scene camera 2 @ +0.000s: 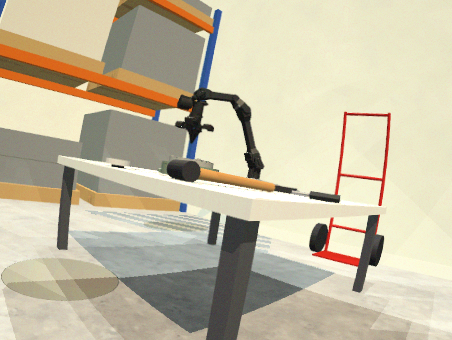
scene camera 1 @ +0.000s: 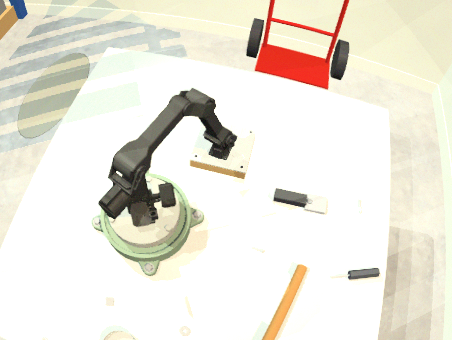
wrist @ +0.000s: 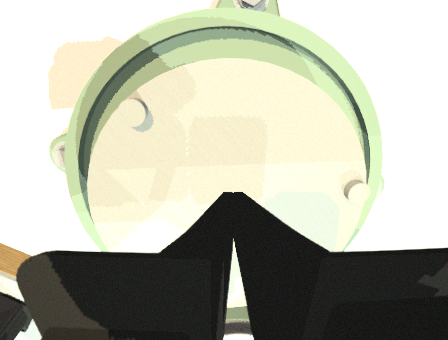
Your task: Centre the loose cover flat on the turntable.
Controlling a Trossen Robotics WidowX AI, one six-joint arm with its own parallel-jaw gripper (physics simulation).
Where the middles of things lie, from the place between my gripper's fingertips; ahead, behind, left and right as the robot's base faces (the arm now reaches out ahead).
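Wooden-handled hammer [scene camera 2: 190, 171]: from my hand, 44 cm to the left, 15 cm ahead, 13 cm below. Cover [scene camera 1: 154, 234]: my gripper 9 cm above it, 4 cm past it, 3 cm to the left of it. Going by their middles, of the things named here, cover nearest to my gripper.
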